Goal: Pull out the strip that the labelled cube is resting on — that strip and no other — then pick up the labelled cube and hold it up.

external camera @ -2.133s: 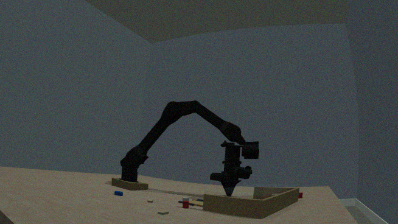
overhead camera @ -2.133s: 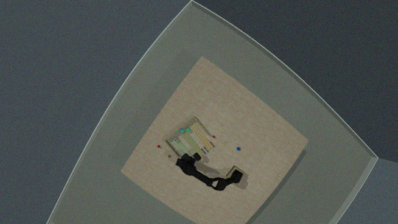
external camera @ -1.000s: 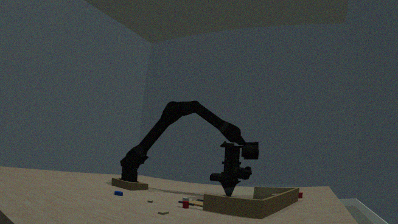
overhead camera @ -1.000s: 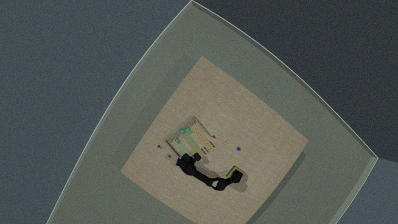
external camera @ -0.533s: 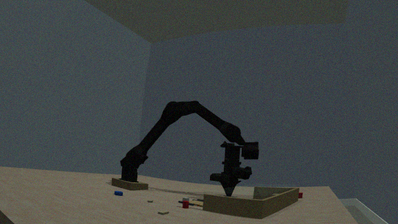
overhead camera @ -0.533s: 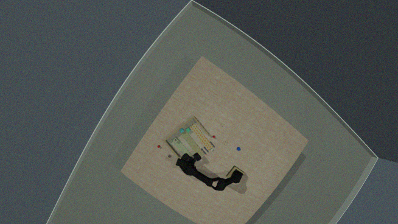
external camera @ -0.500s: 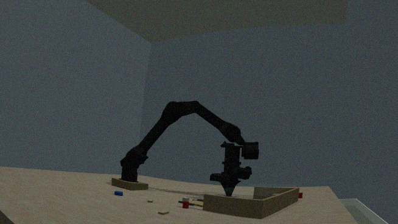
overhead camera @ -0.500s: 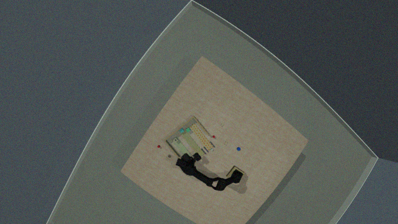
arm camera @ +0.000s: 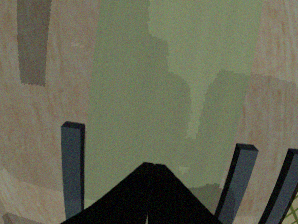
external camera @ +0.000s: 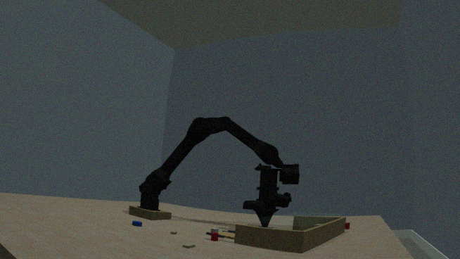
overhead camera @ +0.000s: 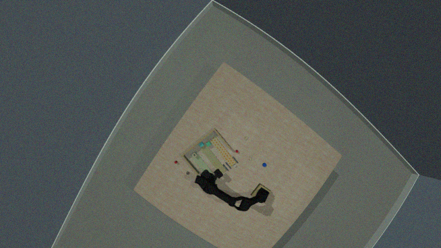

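Now: the pale green strip 9 cm ahead of my gripper tip and 3 cm to the right of it. Round my gripper tip: blue piece 30 cm to the right, 29 cm behind; grey piece 17 cm ahead, 8 cm to the left; pale cube 20 cm ahead, 7 cm to the right, 2 cm above.
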